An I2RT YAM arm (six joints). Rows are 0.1 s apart.
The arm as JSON. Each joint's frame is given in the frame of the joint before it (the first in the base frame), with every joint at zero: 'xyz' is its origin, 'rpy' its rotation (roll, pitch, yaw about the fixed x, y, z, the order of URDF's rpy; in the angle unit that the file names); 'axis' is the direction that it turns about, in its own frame. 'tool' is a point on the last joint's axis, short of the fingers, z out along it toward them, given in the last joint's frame.
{
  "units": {
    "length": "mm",
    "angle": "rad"
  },
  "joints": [
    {
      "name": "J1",
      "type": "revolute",
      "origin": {
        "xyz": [
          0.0,
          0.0,
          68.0
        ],
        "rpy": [
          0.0,
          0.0,
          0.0
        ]
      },
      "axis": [
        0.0,
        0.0,
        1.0
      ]
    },
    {
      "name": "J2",
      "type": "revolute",
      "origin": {
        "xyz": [
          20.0,
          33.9,
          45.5
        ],
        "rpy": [
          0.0,
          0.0,
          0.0
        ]
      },
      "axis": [
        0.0,
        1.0,
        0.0
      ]
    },
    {
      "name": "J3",
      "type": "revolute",
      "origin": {
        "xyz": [
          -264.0,
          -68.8,
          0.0
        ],
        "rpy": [
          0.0,
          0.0,
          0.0
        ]
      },
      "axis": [
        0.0,
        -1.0,
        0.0
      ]
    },
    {
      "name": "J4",
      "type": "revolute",
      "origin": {
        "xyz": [
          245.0,
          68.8,
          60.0
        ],
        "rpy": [
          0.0,
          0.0,
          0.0
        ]
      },
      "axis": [
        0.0,
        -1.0,
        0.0
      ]
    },
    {
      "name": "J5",
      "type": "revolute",
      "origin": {
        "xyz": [
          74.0,
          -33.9,
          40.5
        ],
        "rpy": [
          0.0,
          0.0,
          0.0
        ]
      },
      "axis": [
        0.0,
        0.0,
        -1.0
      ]
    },
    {
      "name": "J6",
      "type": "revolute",
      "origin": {
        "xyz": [
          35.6,
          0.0,
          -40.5
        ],
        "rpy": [
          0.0,
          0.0,
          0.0
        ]
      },
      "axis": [
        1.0,
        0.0,
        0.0
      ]
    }
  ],
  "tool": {
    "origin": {
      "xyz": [
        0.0,
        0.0,
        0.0
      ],
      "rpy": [
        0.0,
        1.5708,
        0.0
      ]
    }
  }
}
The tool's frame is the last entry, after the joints.
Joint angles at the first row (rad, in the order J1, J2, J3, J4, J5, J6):
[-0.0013 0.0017 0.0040 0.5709 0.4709 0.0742]
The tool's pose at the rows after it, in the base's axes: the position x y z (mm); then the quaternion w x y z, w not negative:
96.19 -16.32 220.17 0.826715 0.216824 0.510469 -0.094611
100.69 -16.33 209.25 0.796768 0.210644 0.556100 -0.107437
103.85 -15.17 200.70 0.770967 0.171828 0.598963 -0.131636
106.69 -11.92 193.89 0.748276 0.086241 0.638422 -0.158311
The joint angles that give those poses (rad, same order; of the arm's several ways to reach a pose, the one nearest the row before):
[-0.0018 0.0017 0.0040 0.4442 0.4709 0.0738]
[-0.0018 0.0017 0.0040 0.3324 0.4709 0.0716]
[-0.0017 0.0017 0.0040 0.2466 0.4347 0.0036]
[-0.0018 0.0017 0.0040 0.1786 0.3359 -0.1345]

